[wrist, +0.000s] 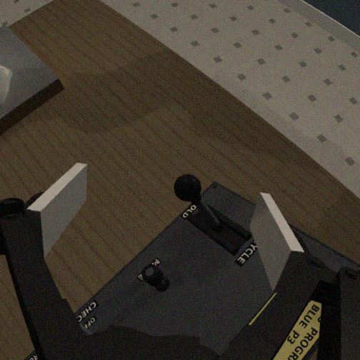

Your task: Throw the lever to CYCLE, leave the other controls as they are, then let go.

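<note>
The lever, a black ball knob (pixel 188 188) on a thin rod, rises from a slot in the dark control panel (pixel 185 260). It leans toward the end of the slot marked with a partly hidden label (pixel 189 212) that reads "OLD". The other end has a label (pixel 246 253) reading "YCLE", partly covered by the right finger. My gripper (pixel 171 196) is wide open, with nothing between its pale finger pads. The knob shows between the two pads in the view, nearer the right one; its distance from the fingers in depth is hard to tell.
A small black knob (pixel 154 274) stands on the panel, with "CHEC" and "OFF" labels near the left edge. A yellow label (pixel 303 332) reading "BLUE P3" lies partly under the right finger. A grey base block (pixel 31 75) stands on the wooden table (pixel 120 135) at upper left.
</note>
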